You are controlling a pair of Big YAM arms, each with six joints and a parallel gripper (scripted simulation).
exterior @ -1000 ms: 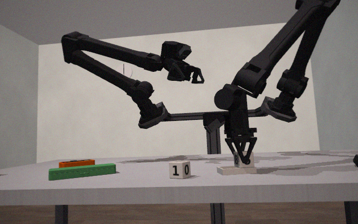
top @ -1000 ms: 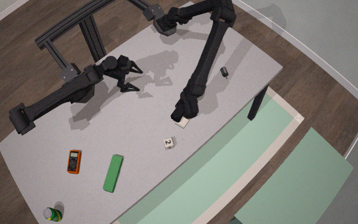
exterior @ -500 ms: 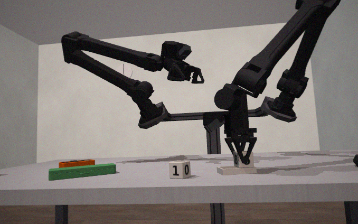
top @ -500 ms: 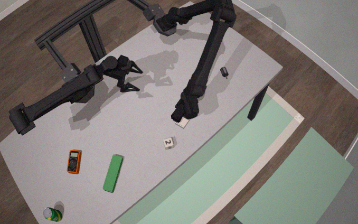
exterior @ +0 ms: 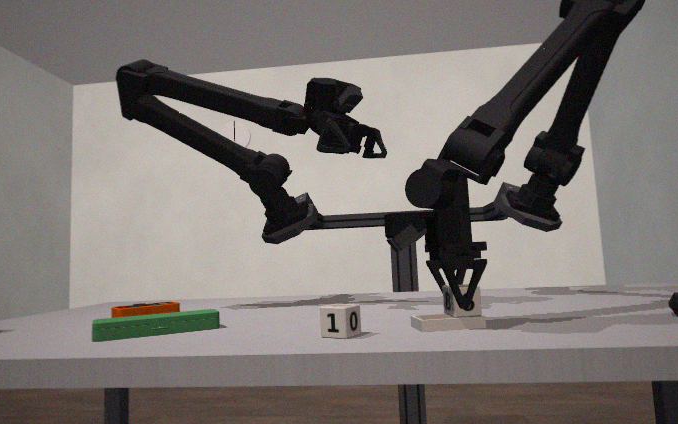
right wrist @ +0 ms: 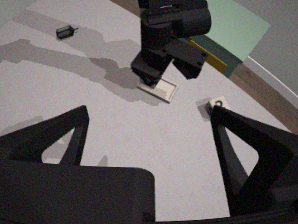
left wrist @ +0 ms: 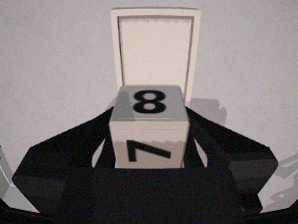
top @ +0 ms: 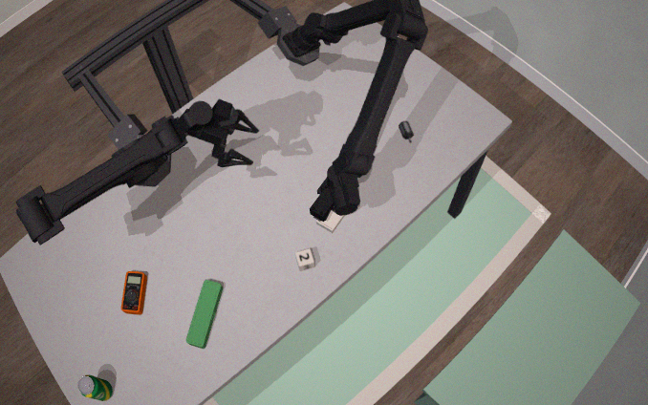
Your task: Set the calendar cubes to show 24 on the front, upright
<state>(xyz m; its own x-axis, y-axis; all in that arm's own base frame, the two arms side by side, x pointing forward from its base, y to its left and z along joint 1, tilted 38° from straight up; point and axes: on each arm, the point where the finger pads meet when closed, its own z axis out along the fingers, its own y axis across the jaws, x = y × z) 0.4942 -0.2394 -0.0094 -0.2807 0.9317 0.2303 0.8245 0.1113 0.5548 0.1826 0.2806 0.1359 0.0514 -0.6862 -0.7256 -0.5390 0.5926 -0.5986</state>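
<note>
My left hand is 20 mm to the left of the calendar tray and 30 mm above it. Also, from my left hand: green box: 40 mm behind, 500 mm to the right, 30 mm below; then dark object: 30 mm behind, 360 mm to the left, 20 mm below.
</note>
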